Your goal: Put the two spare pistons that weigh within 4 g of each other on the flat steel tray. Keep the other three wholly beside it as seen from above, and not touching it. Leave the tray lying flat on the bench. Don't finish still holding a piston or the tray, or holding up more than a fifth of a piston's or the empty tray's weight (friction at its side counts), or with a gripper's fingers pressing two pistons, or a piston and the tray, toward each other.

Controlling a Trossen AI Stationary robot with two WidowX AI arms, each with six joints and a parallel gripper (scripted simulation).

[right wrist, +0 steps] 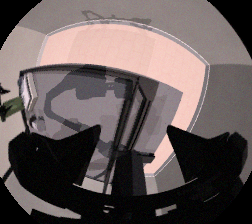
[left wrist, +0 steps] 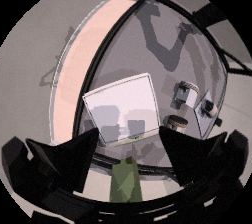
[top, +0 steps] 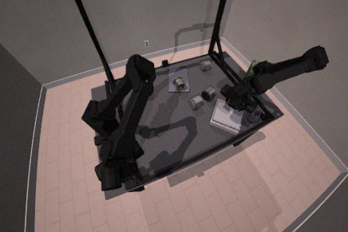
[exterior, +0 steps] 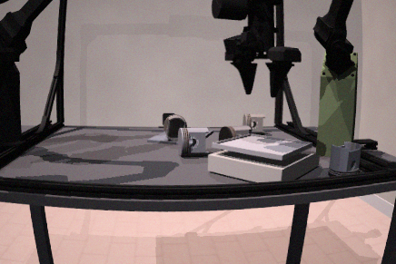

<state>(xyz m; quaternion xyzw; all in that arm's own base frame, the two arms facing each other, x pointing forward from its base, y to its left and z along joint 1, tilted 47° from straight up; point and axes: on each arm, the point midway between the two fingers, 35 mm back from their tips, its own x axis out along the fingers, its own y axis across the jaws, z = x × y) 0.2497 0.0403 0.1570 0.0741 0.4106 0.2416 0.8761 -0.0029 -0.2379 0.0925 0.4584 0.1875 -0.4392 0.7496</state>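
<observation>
Right now the white scale pan is 150 mm below my left hand and 10 mm to the left of it. Round my left hand: flat grey steel tray (410 mm behind, 200 mm below, 160 mm to the right); then piston (460 mm behind, 170 mm below, 80 mm to the left).
</observation>
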